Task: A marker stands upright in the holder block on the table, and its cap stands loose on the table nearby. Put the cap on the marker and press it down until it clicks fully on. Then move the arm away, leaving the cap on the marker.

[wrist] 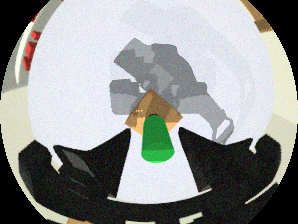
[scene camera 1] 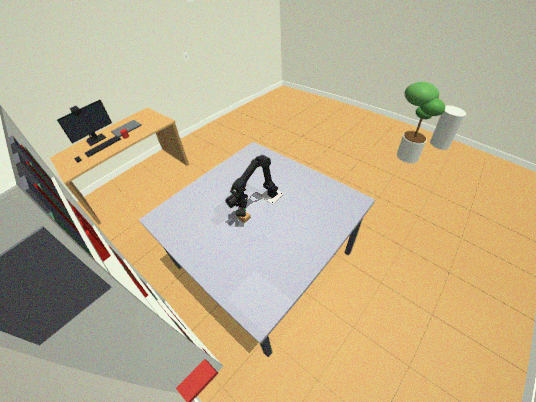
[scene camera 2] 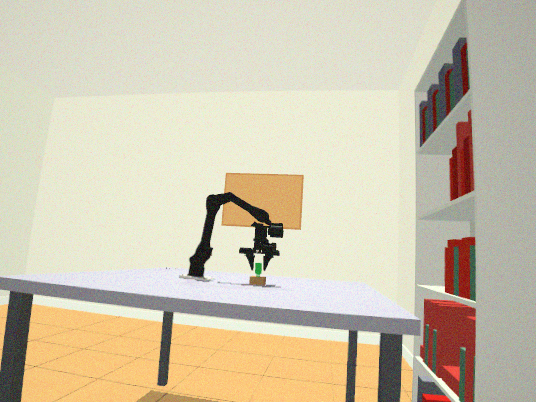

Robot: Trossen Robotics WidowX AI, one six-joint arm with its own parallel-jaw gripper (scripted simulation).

Scene:
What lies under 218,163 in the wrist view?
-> My gripper.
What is my gripper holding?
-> Nothing.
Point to a green cap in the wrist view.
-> At 156,146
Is my gripper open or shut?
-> Open.

